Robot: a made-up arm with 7 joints.
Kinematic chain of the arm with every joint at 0, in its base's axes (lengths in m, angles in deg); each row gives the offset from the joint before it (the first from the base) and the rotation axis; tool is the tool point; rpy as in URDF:
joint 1: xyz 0 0 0.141 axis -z
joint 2: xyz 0 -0.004 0.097 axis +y
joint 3: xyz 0 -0.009 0.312 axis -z
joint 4: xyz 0 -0.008 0.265 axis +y
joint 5: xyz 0 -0.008 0.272 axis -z
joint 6: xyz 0 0 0.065 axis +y
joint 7: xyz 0 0 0.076 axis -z
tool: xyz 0 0 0 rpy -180 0 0
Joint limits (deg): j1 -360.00..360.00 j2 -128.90..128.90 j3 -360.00..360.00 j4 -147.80..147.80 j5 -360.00..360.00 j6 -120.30..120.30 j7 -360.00..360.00
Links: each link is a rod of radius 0.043 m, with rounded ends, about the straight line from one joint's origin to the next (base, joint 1, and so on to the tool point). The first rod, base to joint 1, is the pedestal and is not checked.
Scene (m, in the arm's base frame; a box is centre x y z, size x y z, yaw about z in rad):
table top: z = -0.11
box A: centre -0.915 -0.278 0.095 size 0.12 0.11 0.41 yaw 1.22
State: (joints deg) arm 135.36 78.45 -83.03 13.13 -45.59 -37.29 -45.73
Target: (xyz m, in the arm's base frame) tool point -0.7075 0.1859 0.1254
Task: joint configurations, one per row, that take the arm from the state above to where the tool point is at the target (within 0.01 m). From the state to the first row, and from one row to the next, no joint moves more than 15 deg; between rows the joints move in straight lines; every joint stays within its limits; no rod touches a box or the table.
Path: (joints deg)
1: 138.72 76.86 -80.74 -1.06 -43.77 -36.72 -47.97
2: 142.09 75.26 -78.44 -15.25 -41.96 -36.14 -50.20
3: 145.45 73.67 -76.15 -29.44 -40.14 -35.57 -52.44
4: 148.82 72.07 -73.86 -43.64 -38.33 -35.00 -54.68
5: 153.30 79.68 -79.51 -54.25 -38.13 -41.77 -51.69
6: 157.78 87.28 -85.16 -64.86 -37.94 -48.55 -48.71
7: 162.26 94.88 -90.81 -75.47 -37.74 -55.33 -45.73

